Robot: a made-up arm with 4 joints. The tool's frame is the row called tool.
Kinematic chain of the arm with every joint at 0, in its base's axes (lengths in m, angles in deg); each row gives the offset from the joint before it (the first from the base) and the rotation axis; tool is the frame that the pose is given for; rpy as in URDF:
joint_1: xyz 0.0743 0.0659 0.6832 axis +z
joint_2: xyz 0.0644 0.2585 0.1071 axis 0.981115 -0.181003 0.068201
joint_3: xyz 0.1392 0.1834 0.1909 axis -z
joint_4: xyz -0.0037 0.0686 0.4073 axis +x
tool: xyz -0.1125 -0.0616 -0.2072 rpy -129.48 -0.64 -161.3
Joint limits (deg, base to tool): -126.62..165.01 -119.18..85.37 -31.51..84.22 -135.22..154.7
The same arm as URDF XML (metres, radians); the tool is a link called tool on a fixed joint. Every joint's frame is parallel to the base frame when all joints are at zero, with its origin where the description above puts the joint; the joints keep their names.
<robot name="arm">
  <link name="base"/>
  <link name="link1"/>
  <link name="link2"/>
  <link name="link3"/>
  <link name="link4"/>
  <link name="tool"/>
  <joint name="joint_1" type="revolute">
    <parent link="base"/>
    <child link="link1"/>
    <origin xyz="0.0743 0.0659 0.6832"/>
    <axis xyz="0 0 1"/>
    <limit lower="-2.2099" upper="2.88"/>
  </joint>
  <joint name="joint_2" type="revolute">
    <parent link="link1"/>
    <child link="link2"/>
    <origin xyz="0.0644 0.2585 0.1071"/>
    <axis xyz="0.981115 -0.181003 0.068201"/>
    <limit lower="-2.0801" upper="1.49"/>
  </joint>
  <joint name="joint_3" type="revolute">
    <parent link="link2"/>
    <child link="link3"/>
    <origin xyz="0.1392 0.1834 0.1909"/>
    <axis xyz="0 0 -1"/>
    <limit lower="-0.55" upper="1.4699"/>
  </joint>
  <joint name="joint_4" type="revolute">
    <parent link="link3"/>
    <child link="link4"/>
    <origin xyz="-0.0037 0.0686 0.4073"/>
    <axis xyz="1 0 0"/>
    <limit lower="-2.36" upper="2.7"/>
  </joint>
  <joint name="tool_joint" type="fixed">
    <parent link="link4"/>
    <child link="tool"/>
    <origin xyz="-0.1125 -0.0616 -0.2072" rpy="-2.2599 -0.0112 -2.8152"/>
  </joint>
</robot>

